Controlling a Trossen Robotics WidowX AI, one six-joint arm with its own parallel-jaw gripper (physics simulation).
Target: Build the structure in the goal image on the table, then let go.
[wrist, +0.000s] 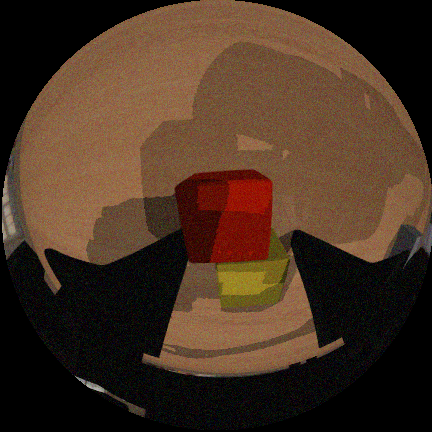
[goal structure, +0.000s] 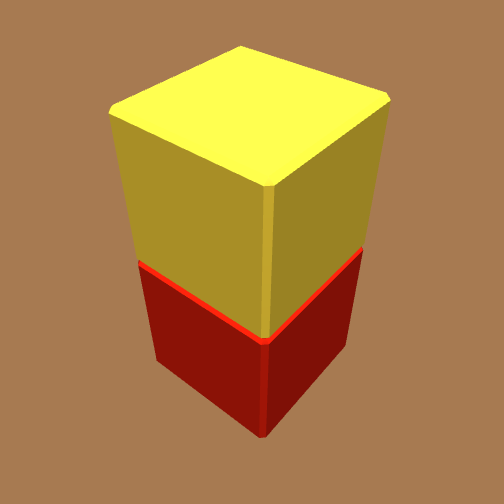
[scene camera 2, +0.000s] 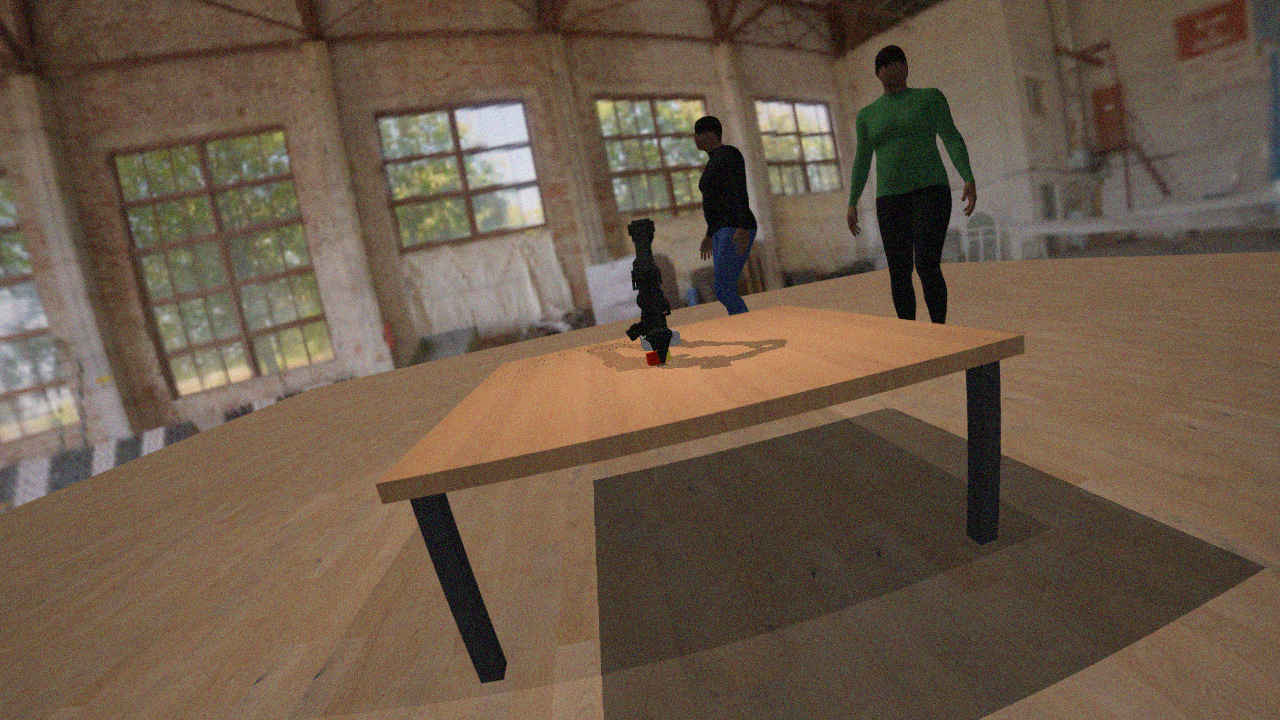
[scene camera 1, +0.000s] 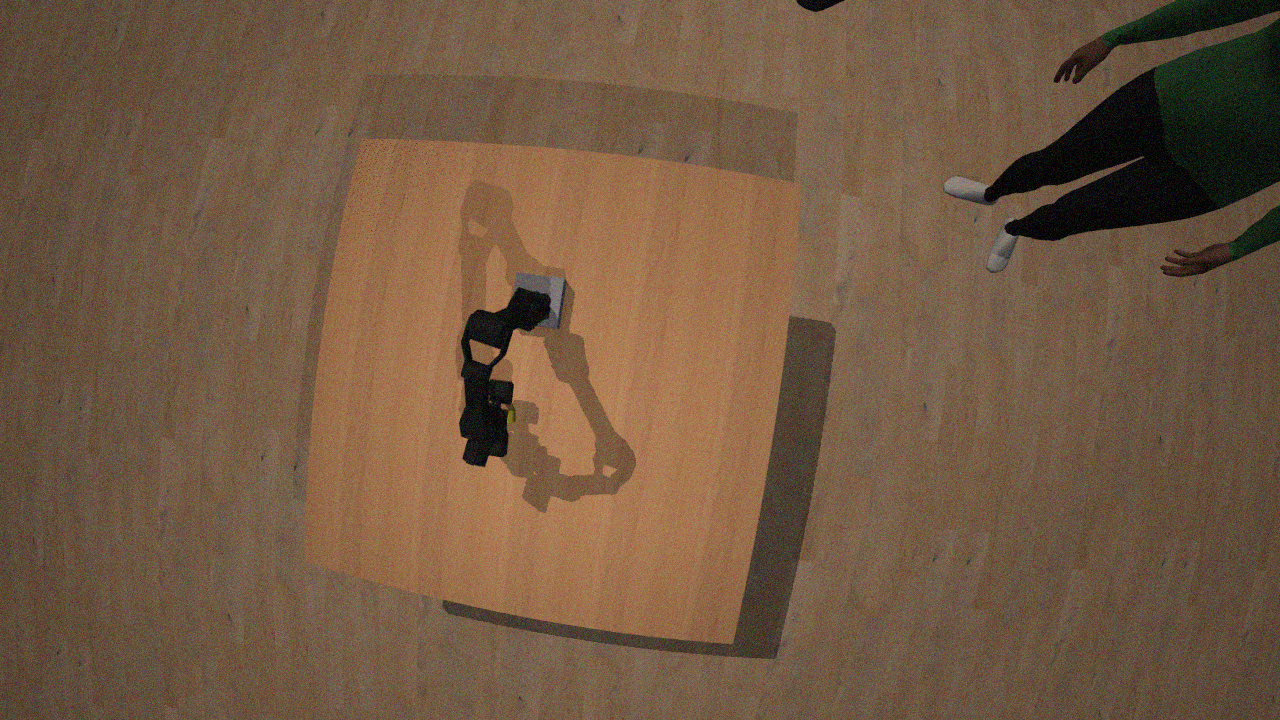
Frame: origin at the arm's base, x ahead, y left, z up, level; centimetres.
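Seen in the pictures: gripper, between the fingertips: (wrist: 243,235) (scene camera 2: 661,361) (scene camera 1: 505,415); arm's base, origin of its link: (scene camera 1: 536,307).
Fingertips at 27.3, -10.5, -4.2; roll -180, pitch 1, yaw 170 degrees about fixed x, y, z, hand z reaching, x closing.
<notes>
Offsets run from my fingertips to a thing's top centre, as dx, dy, dz. Level surfaces: height alone.
A red cube {+0.8, -2.3, +3.2} (wrist: 227,220) (scene camera 2: 652,358) shows near the middle of the wrist view and in scene camera 2. A yellow cube {-0.1, +1.2, +3.2} (wrist: 245,285) (scene camera 2: 668,355) (scene camera 1: 511,416) is next to it, partly hidden behind it in the wrist view; whether one rests on the other is unclear. My gripper (wrist: 243,235) (scene camera 2: 662,357) is low over the table and partly open around the cubes. The left fingertip is at the red cube's left edge. A gap shows between the red cube and the right finger, whose inner edge is close to the yellow cube's right side.
The wooden table {dz -0.1} (scene camera 1: 626,555) (scene camera 2: 572,402) carries the black arm (scene camera 1: 487,326) (scene camera 2: 646,277), which stands on a grey block (scene camera 1: 556,304). Grey surfaces (wrist: 407,242) show at the wrist view's right edge. Two people (scene camera 2: 911,147) (scene camera 2: 725,188) stand beyond the table.
</notes>
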